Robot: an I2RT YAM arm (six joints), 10 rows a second.
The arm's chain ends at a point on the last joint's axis. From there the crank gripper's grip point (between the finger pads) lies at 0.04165 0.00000 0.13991 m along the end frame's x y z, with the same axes.
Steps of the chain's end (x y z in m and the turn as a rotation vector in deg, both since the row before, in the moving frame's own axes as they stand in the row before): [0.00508, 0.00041, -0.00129, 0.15, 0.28, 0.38]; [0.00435, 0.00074, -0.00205, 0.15, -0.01, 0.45]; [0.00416, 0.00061, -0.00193, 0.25, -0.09, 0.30]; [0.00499, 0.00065, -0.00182, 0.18, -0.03, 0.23]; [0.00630, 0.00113, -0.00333, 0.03, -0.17, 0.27]
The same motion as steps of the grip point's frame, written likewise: [0.00576, 0.00032, -0.00150, 0.15, 0.28, 0.38]; [0.00433, 0.00070, -0.00204, 0.15, -0.01, 0.45]; [0.00394, 0.00022, -0.00187, 0.25, -0.09, 0.30]; [0.00492, 0.00038, -0.00180, 0.18, -0.03, 0.23]; [0.00588, 0.00125, -0.00321, 0.03, -0.17, 0.27]
